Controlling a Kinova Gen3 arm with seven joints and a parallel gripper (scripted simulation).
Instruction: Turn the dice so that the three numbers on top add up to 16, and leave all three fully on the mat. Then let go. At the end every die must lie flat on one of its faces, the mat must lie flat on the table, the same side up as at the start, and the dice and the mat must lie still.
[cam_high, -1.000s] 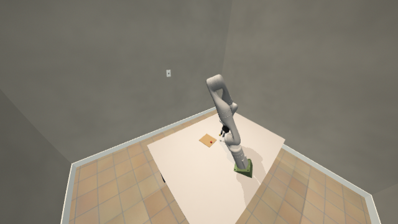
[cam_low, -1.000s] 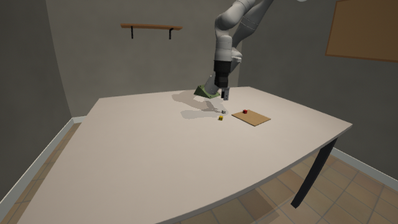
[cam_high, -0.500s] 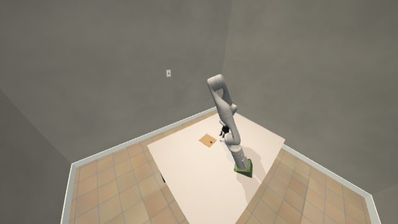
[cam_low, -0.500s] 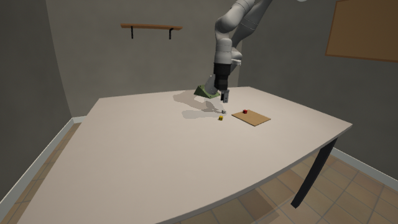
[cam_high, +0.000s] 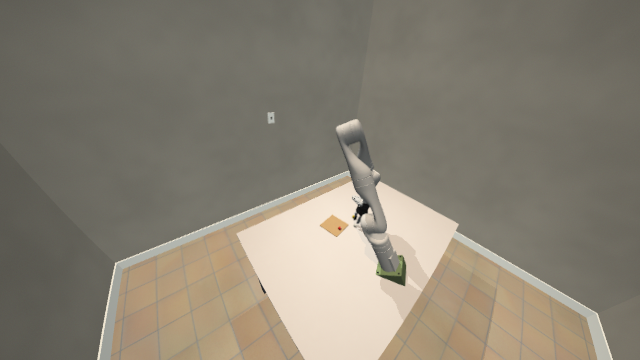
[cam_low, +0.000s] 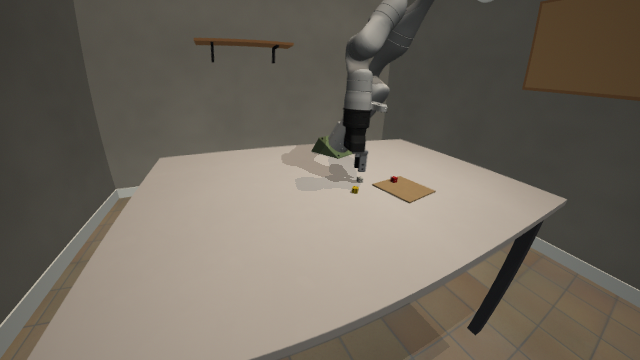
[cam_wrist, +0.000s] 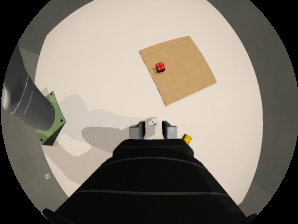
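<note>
The white die lies 1 cm to the left of my hand and 5 cm below it. From my hand the other things lie so: tan mat: 10 cm ahead, 10 cm to the left, 6 cm below; then red die: 5 cm ahead, 10 cm to the left, 5 cm below; then yellow die: 5 cm ahead, 6 cm to the right, 5 cm below.
</note>
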